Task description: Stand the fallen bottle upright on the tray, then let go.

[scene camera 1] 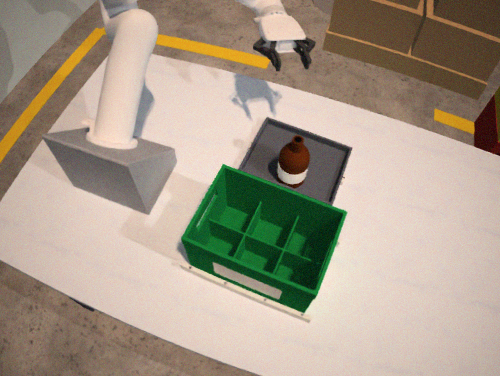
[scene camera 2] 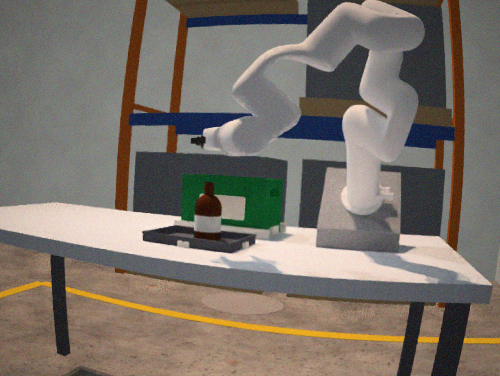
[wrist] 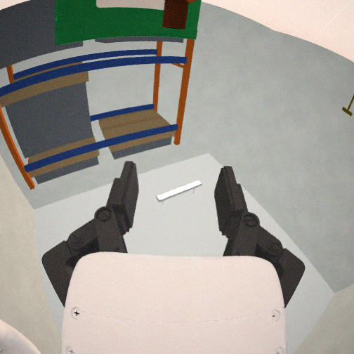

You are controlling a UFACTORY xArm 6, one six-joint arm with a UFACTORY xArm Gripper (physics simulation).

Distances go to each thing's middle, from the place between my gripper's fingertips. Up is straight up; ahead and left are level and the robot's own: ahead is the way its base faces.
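The brown bottle [scene camera 1: 294,157] is what I can see here, and my gripper is 180 mm above it, 120 mm to the left of it and 50 mm short of it.
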